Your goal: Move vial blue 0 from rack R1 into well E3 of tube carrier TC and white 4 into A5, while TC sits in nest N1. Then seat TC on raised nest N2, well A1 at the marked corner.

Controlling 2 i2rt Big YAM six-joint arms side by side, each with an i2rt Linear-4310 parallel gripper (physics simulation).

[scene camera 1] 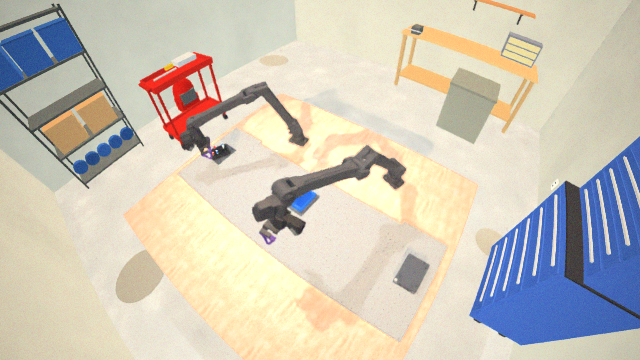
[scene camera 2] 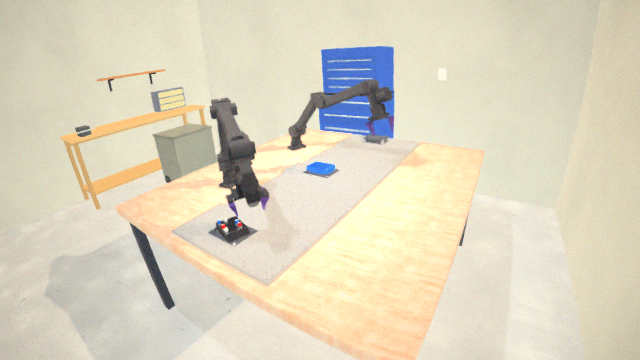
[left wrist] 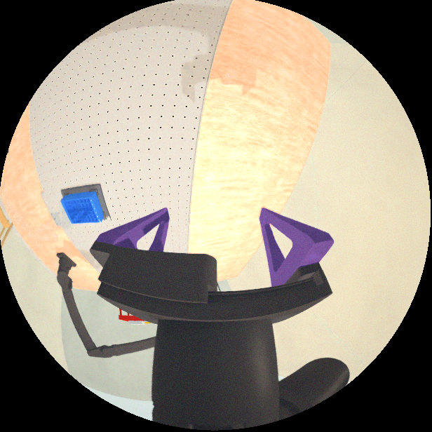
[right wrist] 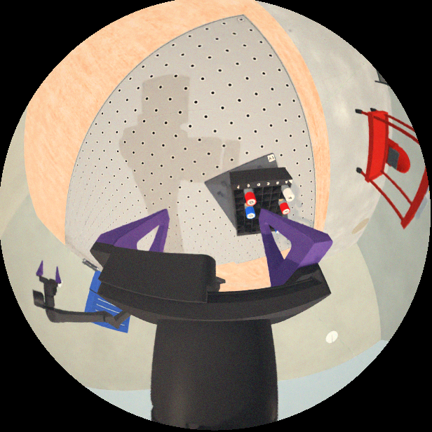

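Pixels of known places: left gripper, between the fingertips: (scene camera 1: 274,236) (scene camera 2: 383,133); right gripper, between the fingertips: (scene camera 1: 210,154) (scene camera 2: 250,213); left arm's base, origin of its link: (scene camera 1: 393,180) (scene camera 2: 296,147); right arm's base, origin of its link: (scene camera 1: 298,140) (scene camera 2: 231,183).
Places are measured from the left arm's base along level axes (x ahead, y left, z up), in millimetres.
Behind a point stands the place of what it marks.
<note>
Black rack R1 (scene camera 1: 224,152) @[z 51, x 744, y -782 mm] (scene camera 2: 234,233) @[z 52, x 830, y -837 mm] (right wrist: 260,177) stands on a dark plate. In the right wrist view it holds blue 0 (right wrist: 250,212), red 0 (right wrist: 250,198), white 4 (right wrist: 288,194) and another red vial (right wrist: 284,208); a finger hides part of it. My right gripper (scene camera 1: 207,152) @[z 109, x 832, y -762 mm] (scene camera 2: 250,210) @[z 109, x 832, y -762 mm] (right wrist: 213,213) is open, close above the rack and off to its side. Blue carrier TC (scene camera 1: 304,201) @[z 46, x 524, y -163 mm] (scene camera 2: 320,168) @[z 45, x 543, y -213 mm] (left wrist: 83,207) sits in nest N1 (left wrist: 103,199). Dark nest N2 (scene camera 1: 411,272) @[z 44, x 351, y 465 mm] (scene camera 2: 376,139) @[z 44, x 389, y 422 mm] bears nothing. My left gripper (scene camera 1: 267,238) @[z 231, x 782, y 20 mm] (scene camera 2: 381,131) @[z 231, x 782, y 20 mm] (left wrist: 214,212) is open and empty, high up.
A grey perforated mat (scene camera 1: 330,250) @[z 13, x 572, y 130 mm] (scene camera 2: 270,267) @[z 13, x 1033, y -810 mm] (left wrist: 150,100) lies on the wooden table (scene camera 1: 200,240) @[z 0, x 1109, y -302 mm] (scene camera 2: 380,240) @[z 0, x 1159, y -437 mm]. In scene camera 1 my left forearm passes over the table close to TC. A red cart (scene camera 1: 172,72), workbench (scene camera 1: 460,46) and blue cabinet (scene camera 1: 540,305) stand off the table.
</note>
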